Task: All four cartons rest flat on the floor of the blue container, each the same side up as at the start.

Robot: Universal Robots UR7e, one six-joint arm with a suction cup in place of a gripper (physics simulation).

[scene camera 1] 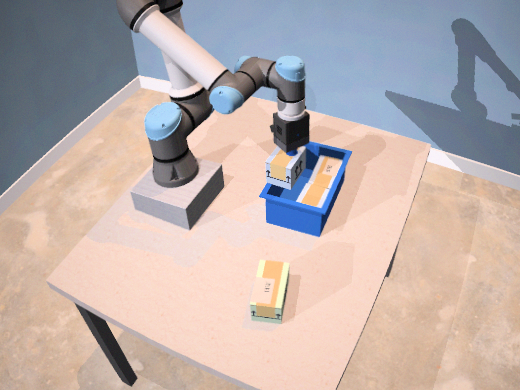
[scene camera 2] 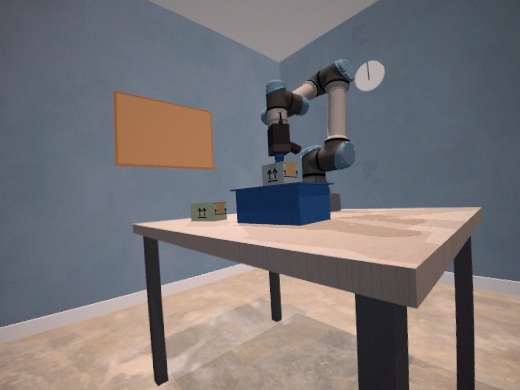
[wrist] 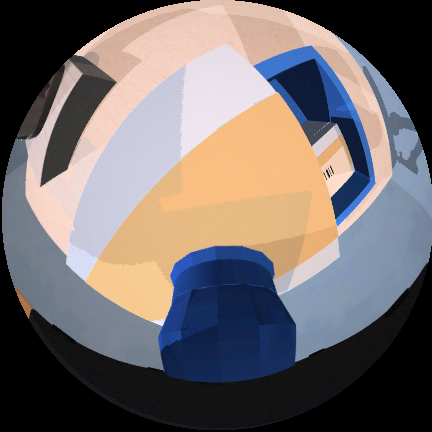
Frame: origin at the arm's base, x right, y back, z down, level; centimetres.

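Where they show: hand, tool point: [scene camera 1: 291, 155] [scene camera 2: 279, 167] [wrist: 219, 255]; arm's base, link origin: [scene camera 1: 176, 172].
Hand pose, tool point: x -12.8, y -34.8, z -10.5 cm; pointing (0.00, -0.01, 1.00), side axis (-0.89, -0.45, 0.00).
Each offset is from my tool point to the top centre of the thing. "spot": to the spot under its first point. Level surfaces: height alone.
My suction gripper [scene camera 1: 291, 152] [scene camera 2: 279, 158] [wrist: 222, 265] is shut on a white carton with an orange tape band {dy +1.0, dx +1.4, dz -1.3 cm} [scene camera 1: 281, 166] [scene camera 2: 273, 175] [wrist: 230, 170], holding it upright above the side of the blue container nearest the robot base. The blue container {dy -4.0, dx -3.7, dz +7.5 cm} [scene camera 1: 292, 220] [scene camera 2: 270, 206] [wrist: 372, 182] stands on the table. Two cartons with orange tape, one {dy -7.3, dx -10.0, dz +10.6 cm} [scene camera 1: 328, 166] [wrist: 337, 160] at the back and one {dy -8.7, dx +3.3, dz +10.2 cm} [scene camera 1: 315, 194] nearer the front, lie end to end along its far side. A light green carton {dy -12.6, dx +35.5, dz +11.5 cm} [scene camera 1: 270, 290] [scene camera 2: 202, 212] stands on the table in front of the container.
The robot's grey base block [scene camera 1: 165, 205] [wrist: 75, 115] stands left of the container in scene camera 1. The container's raised rim {spot: dy -10.7, dx -18.9, dz +7.5 cm} [scene camera 1: 347, 151] runs around the cartons. The table {dz +19.5 cm} [scene camera 1: 190, 290] [scene camera 2: 350, 245] has its front edge beyond the green carton.
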